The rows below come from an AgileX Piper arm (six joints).
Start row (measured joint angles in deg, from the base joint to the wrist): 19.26 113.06 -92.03 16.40 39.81 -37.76
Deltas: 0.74 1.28 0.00 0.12 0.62 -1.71; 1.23 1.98 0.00 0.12 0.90 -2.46; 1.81 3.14 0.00 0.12 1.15 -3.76; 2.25 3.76 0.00 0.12 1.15 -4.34; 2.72 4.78 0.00 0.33 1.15 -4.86; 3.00 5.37 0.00 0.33 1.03 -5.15; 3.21 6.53 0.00 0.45 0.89 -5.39; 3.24 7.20 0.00 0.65 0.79 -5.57; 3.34 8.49 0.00 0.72 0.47 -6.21; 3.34 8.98 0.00 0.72 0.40 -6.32; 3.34 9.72 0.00 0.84 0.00 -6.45
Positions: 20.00 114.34 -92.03 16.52 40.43 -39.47; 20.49 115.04 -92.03 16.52 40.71 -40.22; 21.07 116.20 -92.03 16.52 40.96 -41.52; 21.51 116.82 -92.03 16.52 40.96 -42.10; 21.98 117.84 -92.03 16.73 40.96 -42.62; 22.26 118.43 -92.03 16.73 40.84 -42.91; 22.47 119.59 -92.03 16.85 40.70 -43.15; 22.50 120.26 -92.03 17.05 40.60 -43.33; 22.60 121.55 -92.03 17.12 40.28 -43.97; 22.60 122.04 -92.03 17.12 40.21 -44.08; 22.60 122.78 -92.03 17.24 39.81 -44.21
